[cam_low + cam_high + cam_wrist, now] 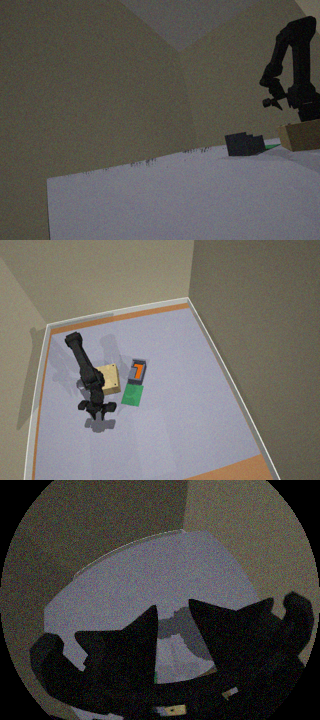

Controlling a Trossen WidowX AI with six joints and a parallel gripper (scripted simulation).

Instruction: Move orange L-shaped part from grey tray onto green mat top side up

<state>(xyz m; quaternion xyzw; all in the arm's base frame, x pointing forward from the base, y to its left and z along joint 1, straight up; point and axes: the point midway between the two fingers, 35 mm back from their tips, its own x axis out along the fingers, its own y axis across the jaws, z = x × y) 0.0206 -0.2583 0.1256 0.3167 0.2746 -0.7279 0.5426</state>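
My gripper tip is now 25 cm short of the orange L-shaped part, 34 cm to the right of it and 14 cm above it. Also, from my gripper tip: green mat (18 cm ahead, 19 cm to the left, 20 cm below).
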